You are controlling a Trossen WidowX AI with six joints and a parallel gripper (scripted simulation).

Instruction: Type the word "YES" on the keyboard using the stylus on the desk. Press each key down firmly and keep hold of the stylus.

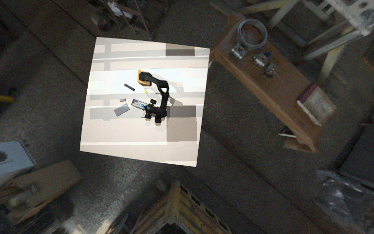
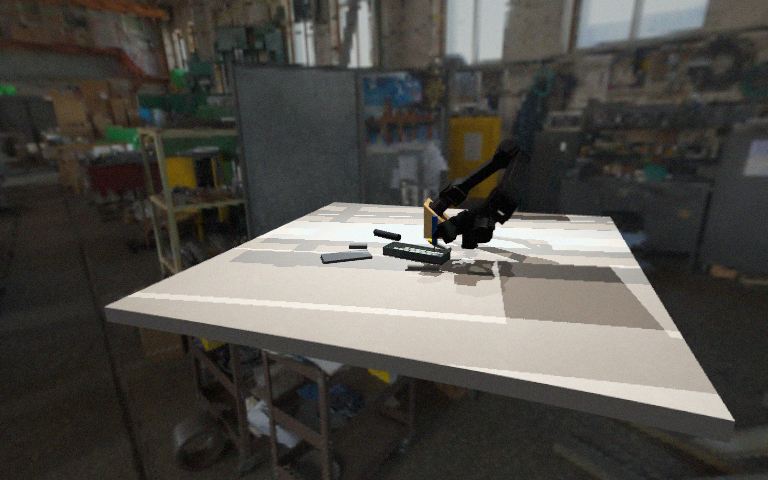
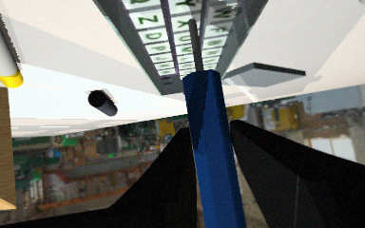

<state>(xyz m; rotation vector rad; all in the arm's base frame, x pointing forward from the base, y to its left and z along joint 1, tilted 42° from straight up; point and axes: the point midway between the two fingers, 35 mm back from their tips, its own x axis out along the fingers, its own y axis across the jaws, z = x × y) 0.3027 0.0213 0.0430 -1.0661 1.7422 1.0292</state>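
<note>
Now: the small grey block 27 cm to the right of my gripper tip, 9 cm behind it and 7 cm below it. The rest, counted from my gripper tip: yellow-tipped stylus (14 cm behind, 7 cm below); pale pad (14 cm to the left, 8 cm below, 8 cm ahead); blue pen (1 cm below).
</note>
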